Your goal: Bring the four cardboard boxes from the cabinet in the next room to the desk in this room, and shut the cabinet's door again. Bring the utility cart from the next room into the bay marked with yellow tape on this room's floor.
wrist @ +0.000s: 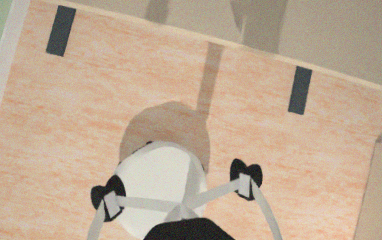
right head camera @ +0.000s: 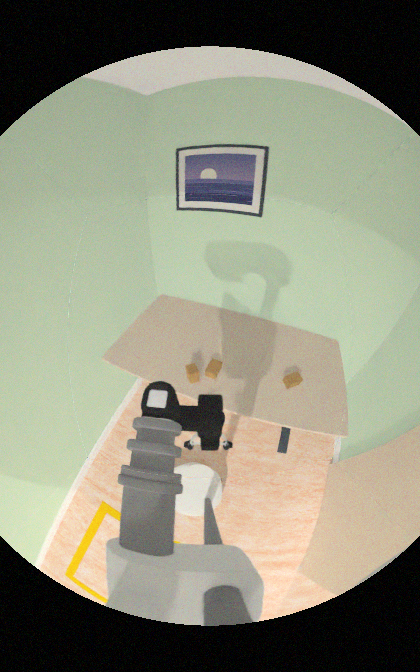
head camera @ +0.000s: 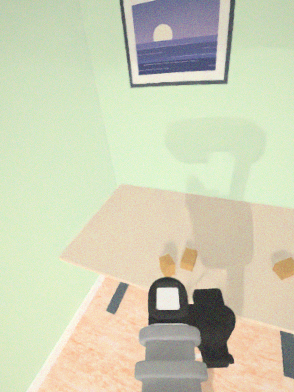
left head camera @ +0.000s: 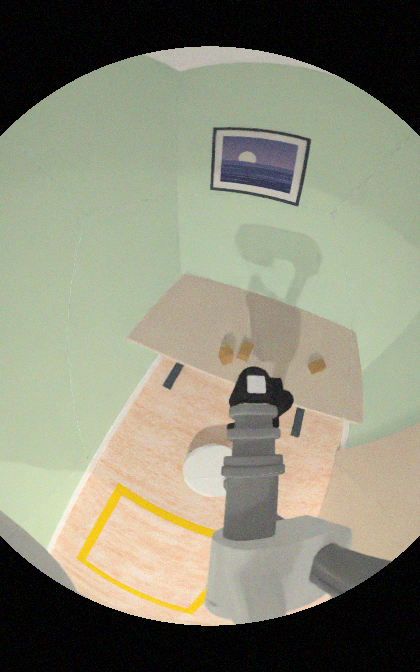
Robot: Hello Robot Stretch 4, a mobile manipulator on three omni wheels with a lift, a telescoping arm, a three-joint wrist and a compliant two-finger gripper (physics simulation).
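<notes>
Three small cardboard boxes stand on the beige desk. The left box and the middle box are close together near the front edge. The right box stands apart. My gripper is open and empty, off the desk's front edge, above a round white top. The yellow tape bay is on the floor at lower left. A fourth box, the cabinet and the cart do not show.
The round white top stands between desk and bay. Dark desk feet show at the front edge. Green walls meet behind the desk. A large tan surface rises at the right.
</notes>
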